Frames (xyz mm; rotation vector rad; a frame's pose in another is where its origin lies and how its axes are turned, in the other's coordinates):
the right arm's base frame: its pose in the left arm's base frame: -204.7 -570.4 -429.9 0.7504 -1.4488 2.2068
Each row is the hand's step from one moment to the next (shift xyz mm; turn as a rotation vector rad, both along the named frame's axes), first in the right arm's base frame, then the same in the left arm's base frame.
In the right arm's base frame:
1: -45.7 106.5 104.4 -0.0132 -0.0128 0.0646
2: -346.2 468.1 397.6 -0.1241 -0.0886 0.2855
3: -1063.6 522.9 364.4 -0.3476 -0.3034 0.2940
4: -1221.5 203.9 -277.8 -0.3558 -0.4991 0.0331
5: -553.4 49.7 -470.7 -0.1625 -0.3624 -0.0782
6: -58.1 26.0 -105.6 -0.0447 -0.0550 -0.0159
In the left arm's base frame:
1: -4.3 -138.9 -70.8 0.0319 -0.0550 0.0215
2: 80.9 -559.0 -421.9 0.2111 -0.2331 0.0767
3: 599.9 -573.7 -921.2 0.5133 -0.1654 0.0919
4: 770.2 136.2 -999.5 0.5779 0.1505 0.1421
5: 298.7 396.1 -533.1 0.3227 0.2067 0.1304
6: 6.9 85.3 -88.7 0.0637 0.0344 0.0059

